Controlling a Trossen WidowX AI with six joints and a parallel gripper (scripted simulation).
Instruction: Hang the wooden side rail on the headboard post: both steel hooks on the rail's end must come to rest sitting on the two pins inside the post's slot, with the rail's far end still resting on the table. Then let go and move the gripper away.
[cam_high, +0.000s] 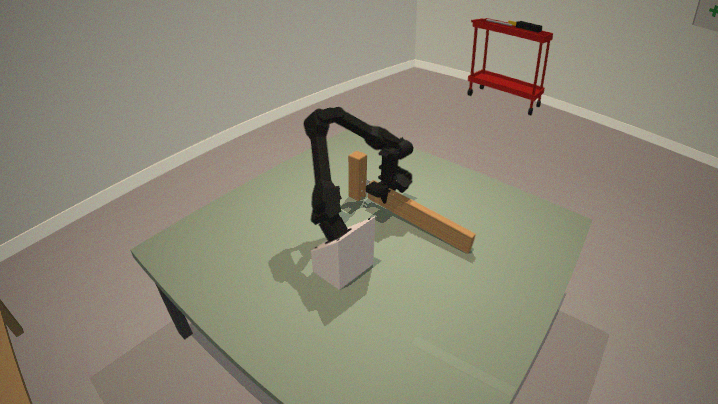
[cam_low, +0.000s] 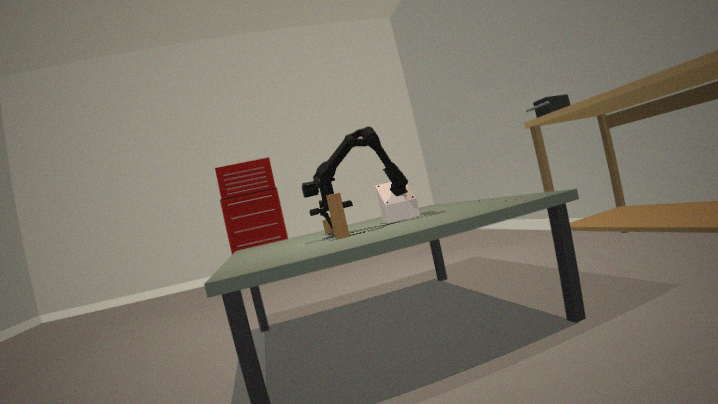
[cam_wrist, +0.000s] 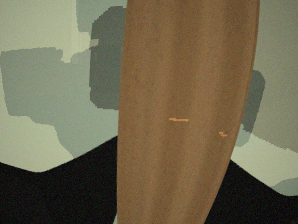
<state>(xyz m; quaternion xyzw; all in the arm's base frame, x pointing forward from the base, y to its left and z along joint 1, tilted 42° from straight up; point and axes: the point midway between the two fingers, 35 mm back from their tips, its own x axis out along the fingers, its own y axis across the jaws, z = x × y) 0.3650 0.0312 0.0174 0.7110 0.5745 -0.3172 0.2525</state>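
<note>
Right now the wooden headboard post is 14 cm to the left of my gripper tip, 4 cm above it and 2 cm ahead of it.
</note>
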